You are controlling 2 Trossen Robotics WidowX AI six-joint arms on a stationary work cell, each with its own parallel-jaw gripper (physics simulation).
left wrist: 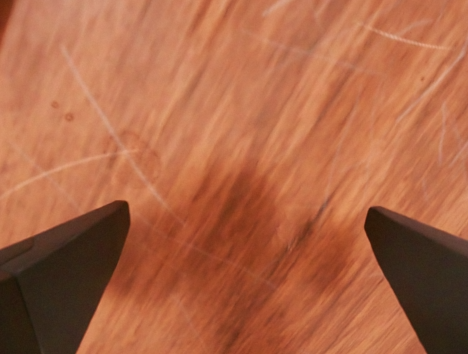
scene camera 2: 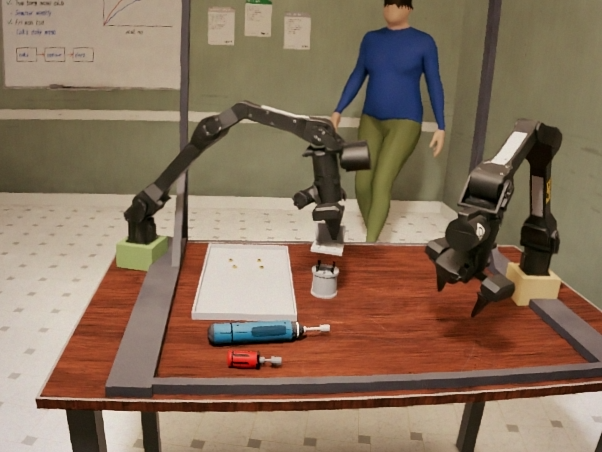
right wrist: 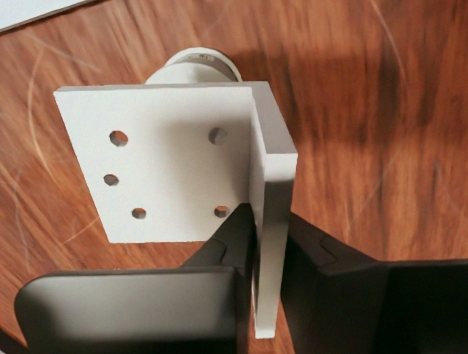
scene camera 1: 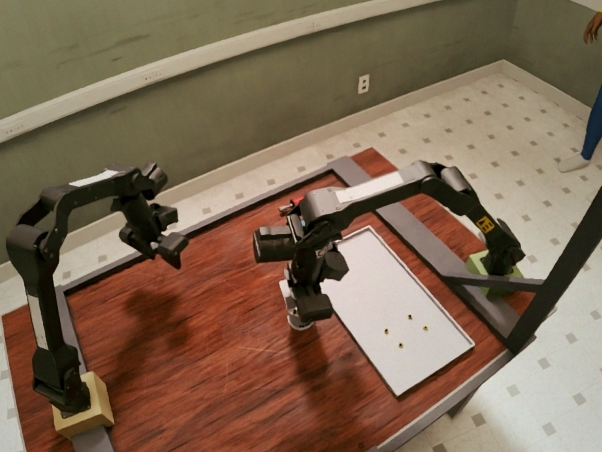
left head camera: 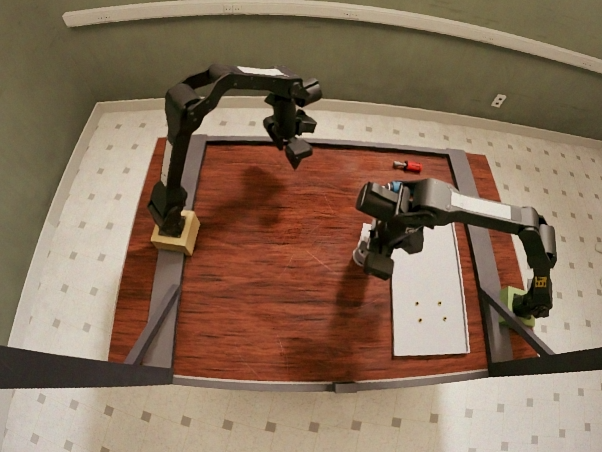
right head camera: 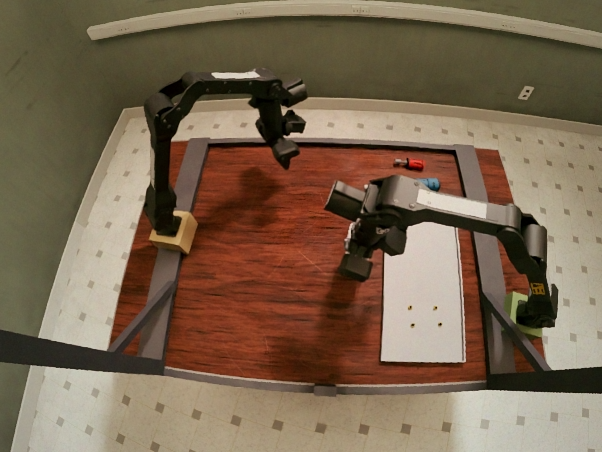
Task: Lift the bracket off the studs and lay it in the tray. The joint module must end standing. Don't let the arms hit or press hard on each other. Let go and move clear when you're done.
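Pixels of known places: left gripper, fingertip midpoint: (left wrist: 249, 214) (scene camera 2: 455, 303) (scene camera 1: 166, 263) (left head camera: 287, 159); right gripper, fingertip midpoint: (scene camera 2: 334, 239) (right wrist: 257, 213) (scene camera 1: 297, 302) (left head camera: 368, 247) (right head camera: 353, 248); left arm's base, origin of the base link: (scene camera 2: 534, 271) (scene camera 1: 74, 400) (left head camera: 172, 225) (right head camera: 169, 225); right arm's base, origin of the base link: (scene camera 2: 141, 239) (scene camera 1: 496, 265) (left head camera: 521, 306) (right head camera: 527, 314).
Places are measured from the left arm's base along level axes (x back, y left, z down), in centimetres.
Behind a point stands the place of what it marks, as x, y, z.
The light grey L-shaped bracket (scene camera 2: 327, 247) {-52.1, 2.4, -4.7} (right wrist: 175, 165) {-52.6, 1.2, -4.7} hangs a little above the joint module, its holed plate roughly level. The grey round joint module (scene camera 2: 324, 284) {-52.3, 4.2, 3.7} (right wrist: 197, 70) {-54.7, 0.4, 1.1} (scene camera 1: 300, 323) {-50.7, -1.2, 4.5} stands upright on the table, with dark studs (scene camera 2: 333, 266) {-50.2, 0.1, 0.8} on top, apart from the bracket. My right gripper (right wrist: 257, 213) {-50.2, -1.6, -5.4} (scene camera 2: 334, 237) {-50.2, -1.6, -5.4} is shut on the bracket's upright flange. The shallow white tray (left head camera: 425, 345) {-70.1, -22.3, 6.7} (right head camera: 422, 352) {-71.6, -22.3, 6.7} (scene camera 2: 245, 316) {-69.4, 17.1, 6.2} lies beside the module, on the right arm's side. My left gripper (left wrist: 249, 214) {-27.8, 24.0, -2.0} (scene camera 2: 457, 301) {-27.8, 24.0, -2.0} is open and empty, raised above the table, well away from the bracket.
A blue power screwdriver (scene camera 2: 265, 332) {-64.8, 26.9, 4.2} (right head camera: 430, 184) {-72.2, 25.6, 3.3} lies by the tray's far end from the head cameras. A red screwdriver (scene camera 2: 243, 359) {-68.2, 35.8, 4.9} (left head camera: 413, 166) {-67.9, 33.6, 4.6} lies beyond it. Several small brass-coloured round spots (left head camera: 439, 303) {-74.3, -10.6, 6.3} show in the tray. Grey frame beams (scene camera 2: 135, 340) {-88.8, 31.2, 5.1} edge the table. A person (scene camera 2: 400, 75) stands behind.
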